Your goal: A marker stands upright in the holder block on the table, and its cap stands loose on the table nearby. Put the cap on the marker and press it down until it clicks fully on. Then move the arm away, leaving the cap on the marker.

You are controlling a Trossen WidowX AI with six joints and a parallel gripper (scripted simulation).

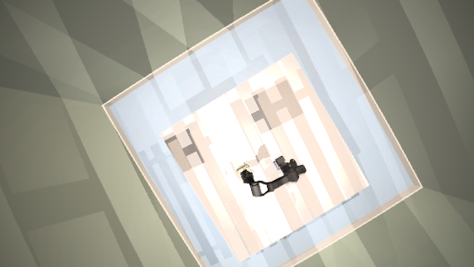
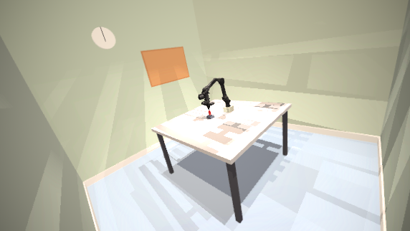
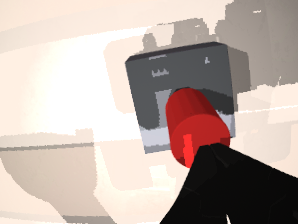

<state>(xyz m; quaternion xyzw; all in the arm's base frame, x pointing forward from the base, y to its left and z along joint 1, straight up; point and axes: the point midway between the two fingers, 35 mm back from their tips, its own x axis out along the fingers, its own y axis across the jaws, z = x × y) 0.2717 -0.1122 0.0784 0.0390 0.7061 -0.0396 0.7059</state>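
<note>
Now: gripper tip 40 mm above the red cap. Also, from my gripper tip: holder block (100 mm below).
</note>
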